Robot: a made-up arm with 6 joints. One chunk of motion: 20 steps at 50 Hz.
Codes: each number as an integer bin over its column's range. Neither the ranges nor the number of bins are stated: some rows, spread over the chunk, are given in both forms.
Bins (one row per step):
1: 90 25 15 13 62 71
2: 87 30 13 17 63 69
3: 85 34 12 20 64 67
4: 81 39 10 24 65 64
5: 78 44 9 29 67 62
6: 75 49 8 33 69 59
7: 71 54 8 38 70 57
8: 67 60 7 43 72 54
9: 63 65 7 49 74 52
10: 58 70 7 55 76 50
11: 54 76 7 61 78 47
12: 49 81 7 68 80 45
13: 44 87 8 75 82 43
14: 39 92 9 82 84 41
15: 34 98 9 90 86 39
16: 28 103 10 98 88 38
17: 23 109 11 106 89 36
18: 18 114 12 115 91 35
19: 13 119 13 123 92 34
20: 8 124 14 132 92 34
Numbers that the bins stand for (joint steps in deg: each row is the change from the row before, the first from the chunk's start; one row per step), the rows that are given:
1: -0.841 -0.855 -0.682 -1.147 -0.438 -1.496
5: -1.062 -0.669 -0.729 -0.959 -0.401 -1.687
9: -1.339 -0.463 -0.745 -0.724 -0.349 -1.899
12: -1.597 -0.306 -0.745 -0.500 -0.304 -2.047
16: -1.984 -0.090 -0.722 -0.147 -0.244 -2.195
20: -2.353 0.116 -0.690 0.253 -0.215 -2.280
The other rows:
2: -0.896 -0.806 -0.698 -1.100 -0.431 -1.539
3: -0.933 -0.767 -0.706 -1.065 -0.423 -1.581
4: -1.007 -0.718 -0.722 -1.018 -0.416 -1.645
6: -1.118 -0.620 -0.737 -0.912 -0.386 -1.751
7: -1.191 -0.571 -0.737 -0.853 -0.378 -1.793
8: -1.265 -0.512 -0.745 -0.794 -0.364 -1.856
10: -1.431 -0.414 -0.745 -0.653 -0.334 -1.941
11: -1.505 -0.355 -0.745 -0.582 -0.319 -2.005
13: -1.689 -0.247 -0.737 -0.418 -0.289 -2.089
14: -1.781 -0.198 -0.729 -0.335 -0.274 -2.132
15: -1.873 -0.139 -0.729 -0.241 -0.259 -2.174
17: -2.076 -0.031 -0.714 -0.053 -0.237 -2.238
18: -2.168 0.018 -0.706 0.053 -0.222 -2.259
19: -2.260 0.067 -0.698 0.147 -0.215 -2.280

